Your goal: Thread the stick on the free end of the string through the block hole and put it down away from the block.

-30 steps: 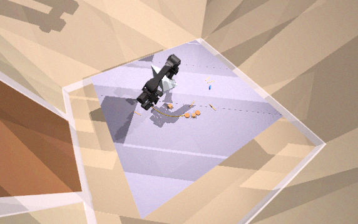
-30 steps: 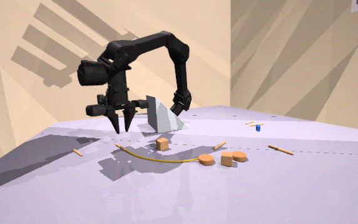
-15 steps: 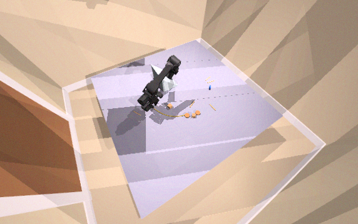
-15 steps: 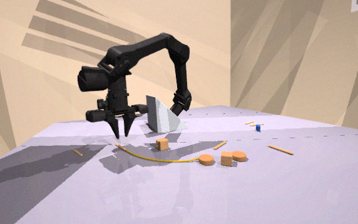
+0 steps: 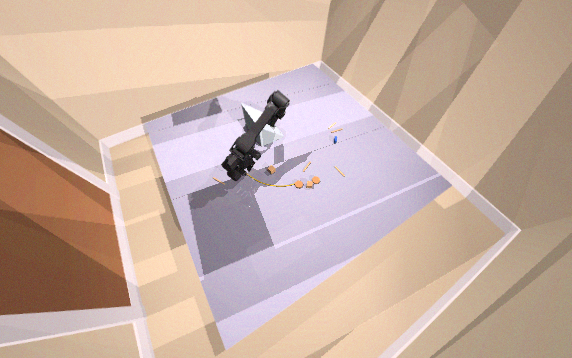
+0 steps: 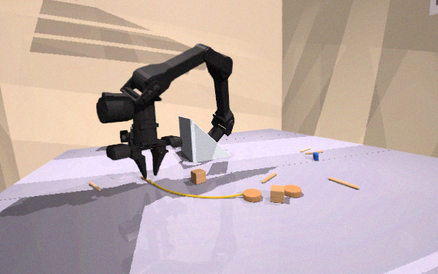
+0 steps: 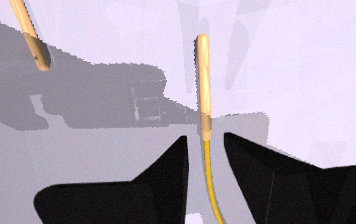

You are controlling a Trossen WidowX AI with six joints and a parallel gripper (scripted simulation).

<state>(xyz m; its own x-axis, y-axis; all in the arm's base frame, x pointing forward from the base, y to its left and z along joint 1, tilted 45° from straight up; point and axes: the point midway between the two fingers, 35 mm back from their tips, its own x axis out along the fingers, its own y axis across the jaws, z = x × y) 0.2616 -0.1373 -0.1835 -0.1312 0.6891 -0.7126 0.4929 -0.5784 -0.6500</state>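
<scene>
The thin wooden stick is 10 mm behind my gripper tip and 20 mm below it. Also, from my gripper tip: round wooden button 160 mm ahead, 230 mm to the left, 10 mm below; plain wooden cube 190 mm ahead, 270 mm to the left, 10 mm below; disc 170 mm ahead, 320 mm to the left, 10 mm below.
</scene>
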